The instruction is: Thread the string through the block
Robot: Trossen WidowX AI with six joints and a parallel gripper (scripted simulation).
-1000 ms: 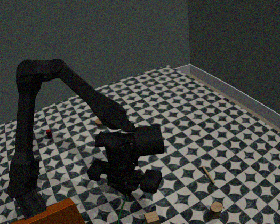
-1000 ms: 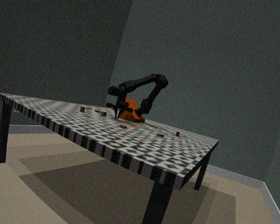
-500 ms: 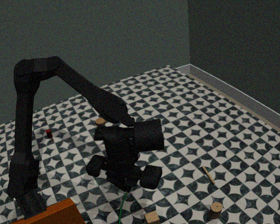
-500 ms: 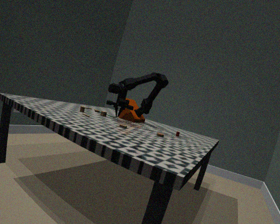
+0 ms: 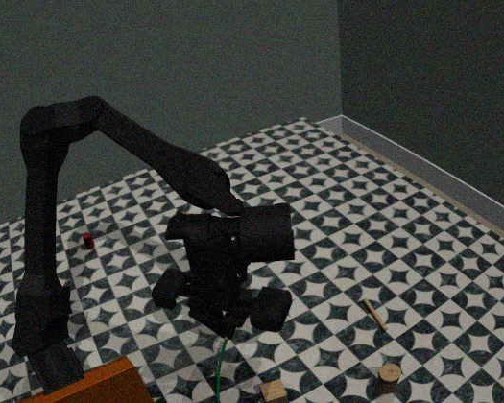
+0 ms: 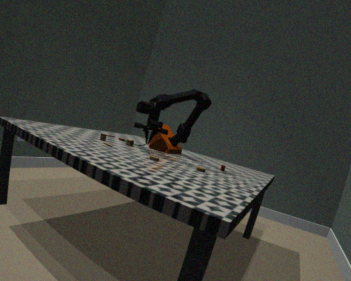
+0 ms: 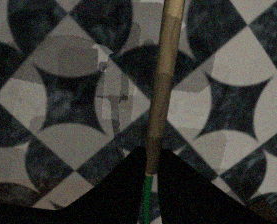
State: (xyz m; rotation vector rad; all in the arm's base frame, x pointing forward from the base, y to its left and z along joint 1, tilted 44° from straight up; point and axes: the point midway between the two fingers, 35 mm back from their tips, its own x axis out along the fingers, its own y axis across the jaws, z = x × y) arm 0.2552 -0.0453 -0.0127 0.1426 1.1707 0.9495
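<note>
Right now the tan wooden block is 10 mm behind my gripper tip, 120 mm to the right of it and 20 mm below it. Round my gripper tip: round wooden button: 120 mm behind, 250 mm to the right, 30 mm below; wooden cylinder: 130 mm ahead, 210 mm to the right, 20 mm below; thin wooden stick: 10 mm ahead, 10 mm to the left.
</note>
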